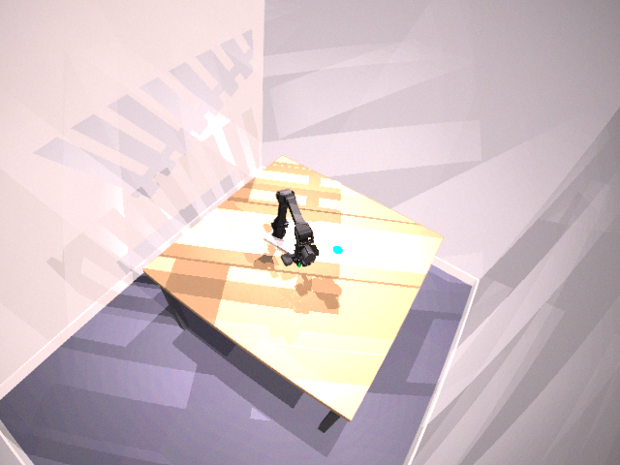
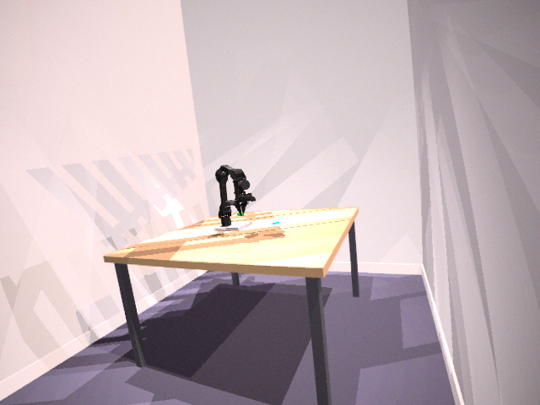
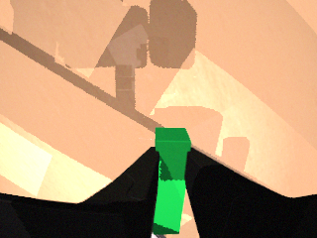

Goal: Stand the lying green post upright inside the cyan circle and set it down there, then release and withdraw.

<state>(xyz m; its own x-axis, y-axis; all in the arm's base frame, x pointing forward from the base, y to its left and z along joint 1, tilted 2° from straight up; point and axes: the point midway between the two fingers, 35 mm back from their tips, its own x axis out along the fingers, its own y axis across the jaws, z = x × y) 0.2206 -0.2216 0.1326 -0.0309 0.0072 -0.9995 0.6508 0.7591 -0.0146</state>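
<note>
Right now my gripper tip is 29 cm to the right of the cyan circle, 13 cm short of it and 13 cm above it. From my gripper tip the other things lie so: green post (2 cm behind, 1 cm to the left).
</note>
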